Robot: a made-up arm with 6 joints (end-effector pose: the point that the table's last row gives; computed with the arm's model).
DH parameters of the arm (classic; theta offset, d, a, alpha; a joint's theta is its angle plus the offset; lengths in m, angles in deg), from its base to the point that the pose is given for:
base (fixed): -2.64 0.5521 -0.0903 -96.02
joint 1: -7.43 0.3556 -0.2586 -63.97
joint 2: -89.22 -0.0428 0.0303 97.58
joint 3: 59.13 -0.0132 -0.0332 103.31
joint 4: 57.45 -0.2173 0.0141 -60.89
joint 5: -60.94 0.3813 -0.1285 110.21
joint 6: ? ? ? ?
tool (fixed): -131.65 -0.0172 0 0
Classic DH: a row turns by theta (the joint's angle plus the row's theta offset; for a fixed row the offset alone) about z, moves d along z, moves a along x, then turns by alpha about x.
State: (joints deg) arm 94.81 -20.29 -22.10 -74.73 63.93 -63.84
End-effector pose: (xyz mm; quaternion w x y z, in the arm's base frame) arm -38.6 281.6 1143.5 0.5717 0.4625 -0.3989 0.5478
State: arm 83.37 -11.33 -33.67 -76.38 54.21 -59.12
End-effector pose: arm -156.3 356.4 1157.2 0.6833 0.2830 -0.4685 0.4833
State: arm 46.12 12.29 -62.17 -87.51 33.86 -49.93
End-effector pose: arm -418.1 593.5 996.2 0.7010 -0.2459 -0.6354 0.2108
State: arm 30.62 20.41 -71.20 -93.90 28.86 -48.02
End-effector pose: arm -448.0 653.5 894.9 0.6365 -0.3915 -0.6606 0.0725
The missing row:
joint 6: -23.45 -0.0621 0.006 107.49
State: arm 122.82 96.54 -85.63 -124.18 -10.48 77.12
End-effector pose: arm 9.4 366.1 287.6 0.0711 0.2118 0.3171 -0.9217
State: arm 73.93 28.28 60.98 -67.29 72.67 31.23
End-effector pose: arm -41.6 610.6 1064.0 0.7482 0.5247 -0.2445 0.3241
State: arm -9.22 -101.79 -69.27 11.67 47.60 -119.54
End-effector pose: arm 69.0 385.6 444.8 0.7221 -0.4666 0.2849 -0.4239
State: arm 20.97 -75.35 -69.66 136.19 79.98 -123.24
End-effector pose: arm -418.2 722.9 646.1 0.7119 -0.3032 0.1706 0.6100
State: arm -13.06 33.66 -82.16 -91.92 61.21 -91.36
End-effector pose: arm -601.6 588.2 553.8 0.6046 -0.2717 -0.7006 0.2643
